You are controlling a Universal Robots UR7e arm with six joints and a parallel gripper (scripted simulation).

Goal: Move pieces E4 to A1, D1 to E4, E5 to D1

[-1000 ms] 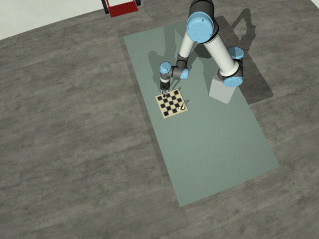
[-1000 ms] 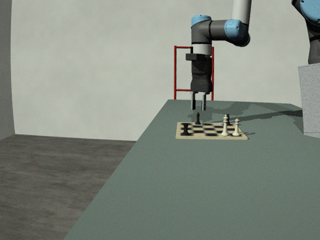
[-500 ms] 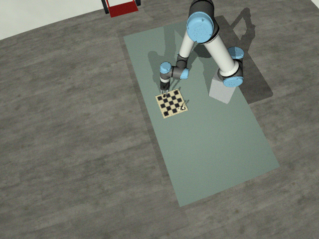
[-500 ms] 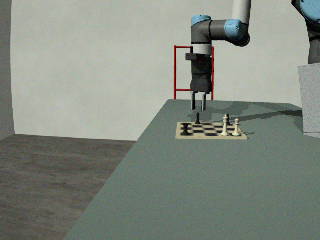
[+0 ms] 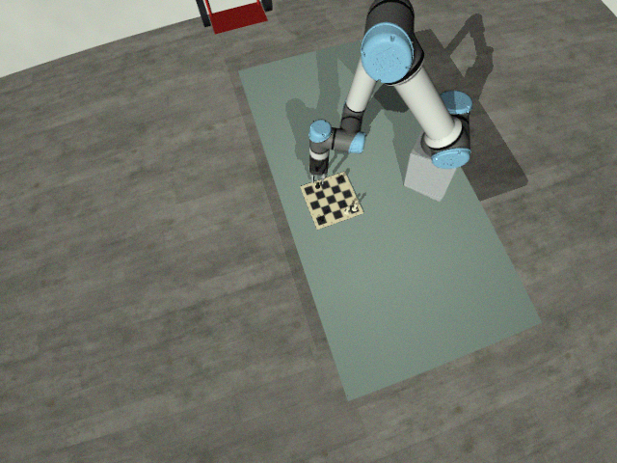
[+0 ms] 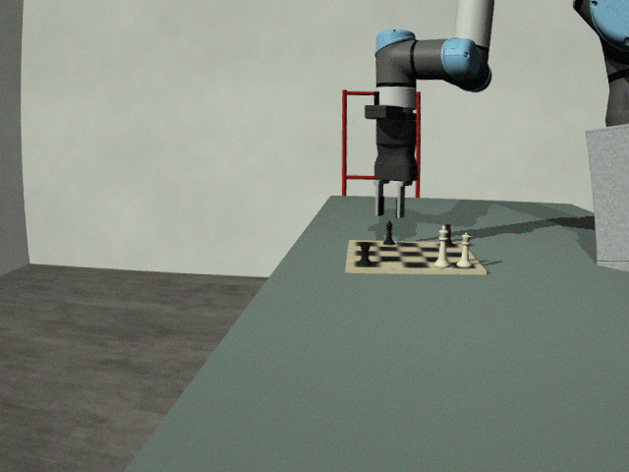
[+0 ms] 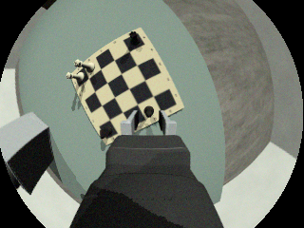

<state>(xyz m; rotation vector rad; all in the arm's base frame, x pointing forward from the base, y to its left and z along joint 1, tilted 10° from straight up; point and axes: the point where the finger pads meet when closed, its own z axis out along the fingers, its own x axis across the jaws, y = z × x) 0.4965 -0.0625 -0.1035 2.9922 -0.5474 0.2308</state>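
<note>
Now: hand 3 cm short of the dark piece, 16 cm to the right of it and 5 cm above it. Also, from my hand: white king 9 cm behind, 15 cm to the left, 4 cm below; white queen 13 cm behind, 14 cm to the left, 4 cm below; chessboard 4 cm behind, 8 cm to the left, 7 cm below.
</note>
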